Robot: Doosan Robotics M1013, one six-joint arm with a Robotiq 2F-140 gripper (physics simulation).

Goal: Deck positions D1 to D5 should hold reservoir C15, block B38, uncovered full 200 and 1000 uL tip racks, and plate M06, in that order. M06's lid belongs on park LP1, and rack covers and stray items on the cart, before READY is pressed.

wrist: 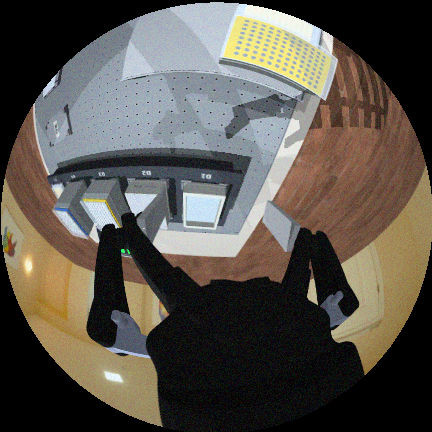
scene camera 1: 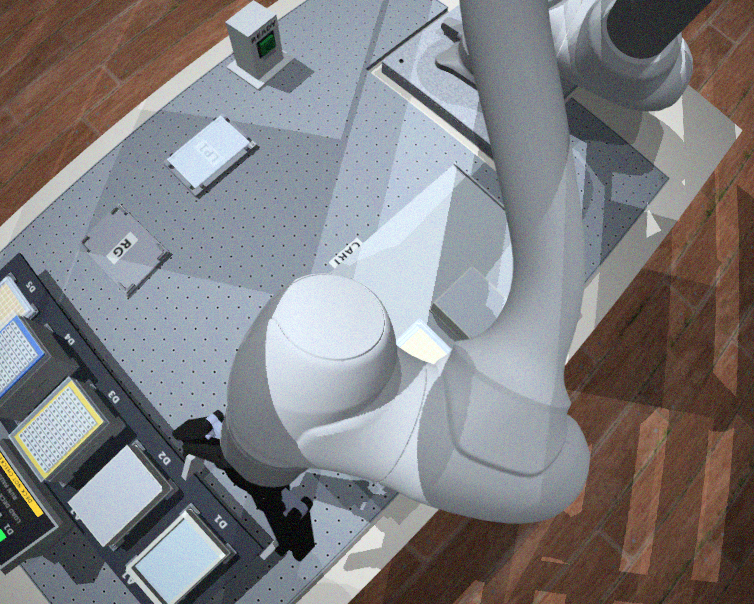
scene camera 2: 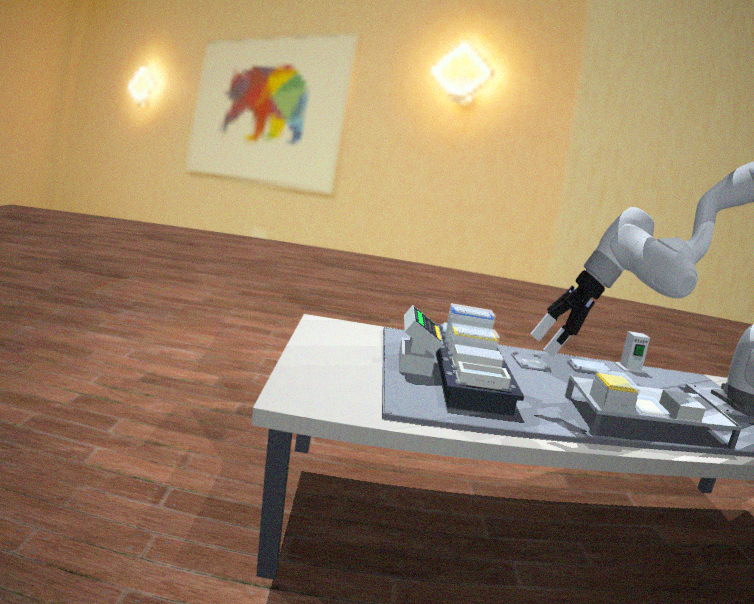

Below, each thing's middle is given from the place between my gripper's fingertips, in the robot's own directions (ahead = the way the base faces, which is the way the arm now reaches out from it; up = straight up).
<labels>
My gripper is now 150 mm past the RG pad [scene camera 1: 123, 249], 460 mm to the left of it and 170 mm above it. The rest, counted from my hand: device with green screen [scene camera 1: 255, 39] (590 mm behind, 550 mm to the right, 110 mm below); then LP1 pad [scene camera 1: 203, 187] (380 mm behind, 470 mm to the right, 170 mm below).
</labels>
